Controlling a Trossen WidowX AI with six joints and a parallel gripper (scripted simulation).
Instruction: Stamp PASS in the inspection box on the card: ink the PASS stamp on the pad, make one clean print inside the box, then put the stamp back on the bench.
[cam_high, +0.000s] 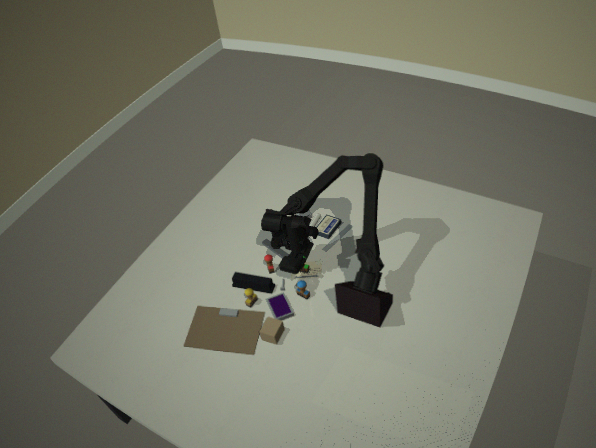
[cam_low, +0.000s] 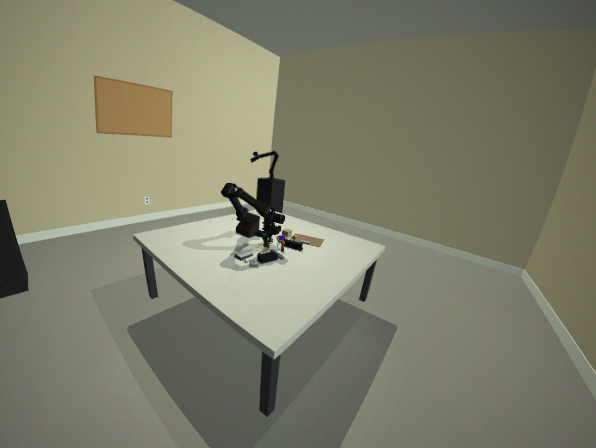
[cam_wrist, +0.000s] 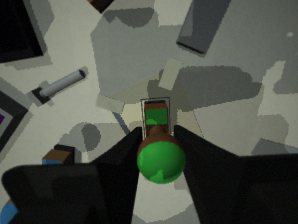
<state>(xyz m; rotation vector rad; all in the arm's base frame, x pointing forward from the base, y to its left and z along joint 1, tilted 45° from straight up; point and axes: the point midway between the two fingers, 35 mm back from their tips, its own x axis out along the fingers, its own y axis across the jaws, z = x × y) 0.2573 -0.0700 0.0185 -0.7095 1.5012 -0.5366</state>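
Right now my gripper tip is right at the green-knobbed stamp. Also, from my gripper tip: cream card 2 cm below, 1 cm behind; blue-knobbed stamp 9 cm to the left, 5 cm behind; bolt 9 cm to the left, 2 cm below, 2 cm ahead.
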